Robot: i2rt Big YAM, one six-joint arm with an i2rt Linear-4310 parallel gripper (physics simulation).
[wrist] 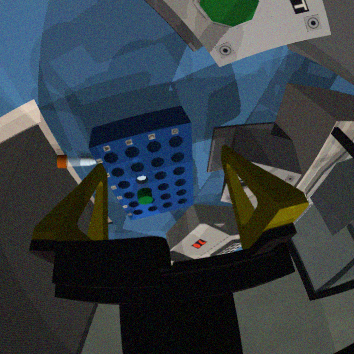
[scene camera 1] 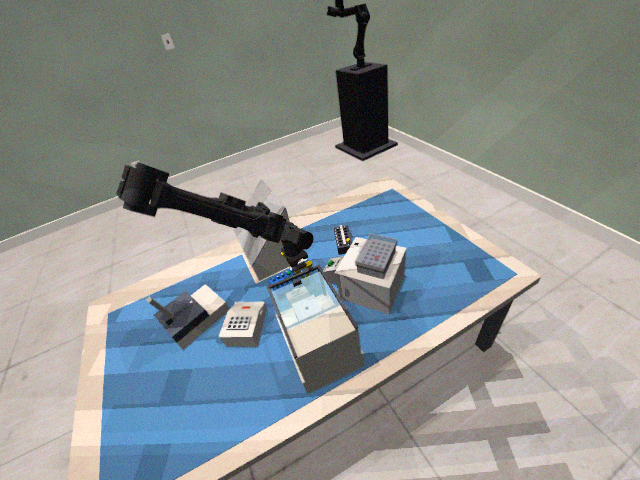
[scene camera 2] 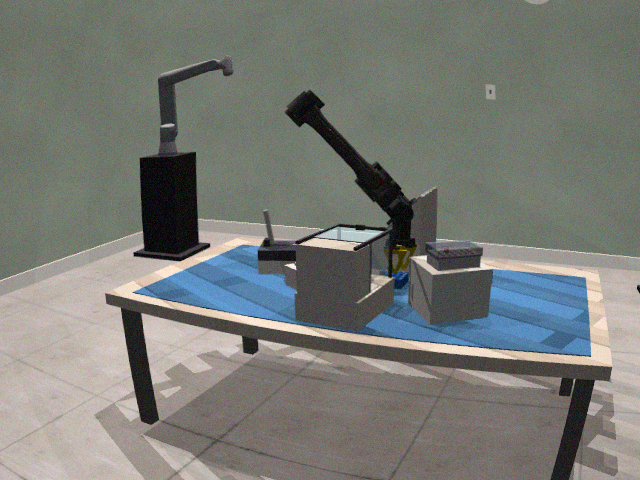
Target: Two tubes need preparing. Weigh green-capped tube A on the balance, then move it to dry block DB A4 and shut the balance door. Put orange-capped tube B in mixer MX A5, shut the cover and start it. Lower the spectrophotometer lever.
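My gripper [scene camera 1: 296,260] [scene camera 2: 400,270] [wrist: 161,158] is open and empty, fingers pointing down over the blue tube rack [scene camera 1: 276,279] [scene camera 2: 401,280] [wrist: 140,126]. Green-capped tube A [wrist: 145,198] is in the rack, below the gap between the fingertips in the wrist view. Orange-capped tube B [wrist: 62,161] shows at the rack's left edge, near the left finger; whether it stands in a hole is unclear. The glass-topped balance [scene camera 1: 325,335] [scene camera 2: 330,281] stands beside the rack. The spectrophotometer [scene camera 1: 181,316] [scene camera 2: 276,252] has its lever [scene camera 1: 161,308] [scene camera 2: 267,225] raised.
A pale box [scene camera 1: 371,289] [scene camera 2: 457,294] carries a clear-covered grey block [scene camera 1: 378,253] [scene camera 2: 454,255]. A small black block [scene camera 1: 341,238] lies behind it. A device with a raised lid [scene camera 1: 254,248] [scene camera 2: 425,222] stands behind the rack. A keypad unit [scene camera 1: 242,324] [wrist: 200,242] sits left of the balance.
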